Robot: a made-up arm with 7 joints. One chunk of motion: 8 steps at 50 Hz.
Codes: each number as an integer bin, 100 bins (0 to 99) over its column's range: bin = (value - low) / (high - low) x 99, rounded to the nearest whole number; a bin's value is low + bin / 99 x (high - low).
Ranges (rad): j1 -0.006..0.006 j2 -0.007..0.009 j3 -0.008..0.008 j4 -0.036..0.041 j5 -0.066..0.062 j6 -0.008..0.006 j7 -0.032..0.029
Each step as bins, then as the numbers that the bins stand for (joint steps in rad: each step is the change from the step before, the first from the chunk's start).
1 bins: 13 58 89 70 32 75 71
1 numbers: -0.00442 0.00237 0.00638 0.01844 -0.02463 0.00261 0.01175
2 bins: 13 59 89 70 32 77 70
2 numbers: -0.00442 0.00254 0.00638 0.01844 -0.02463 0.00289 0.01113
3 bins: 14 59 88 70 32 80 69
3 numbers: -0.00430 0.00254 0.00622 0.01844 -0.02463 0.00331 0.01052
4 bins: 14 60 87 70 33 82 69
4 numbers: -0.00430 0.00270 0.00606 0.01844 -0.02333 0.00360 0.01052
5 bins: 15 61 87 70 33 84 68
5 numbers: -0.00418 0.00286 0.00606 0.01844 -0.02333 0.00388 0.00990
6 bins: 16 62 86 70 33 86 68
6 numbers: -0.00406 0.00302 0.00590 0.01844 -0.02333 0.00416 0.00990
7 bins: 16 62 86 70 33 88 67
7 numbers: -0.00406 0.00302 0.00590 0.01844 -0.02333 0.00444 0.00928
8 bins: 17 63 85 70 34 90 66
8 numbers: -0.00394 0.00318 0.00574 0.01844 -0.02204 0.00473 0.00867
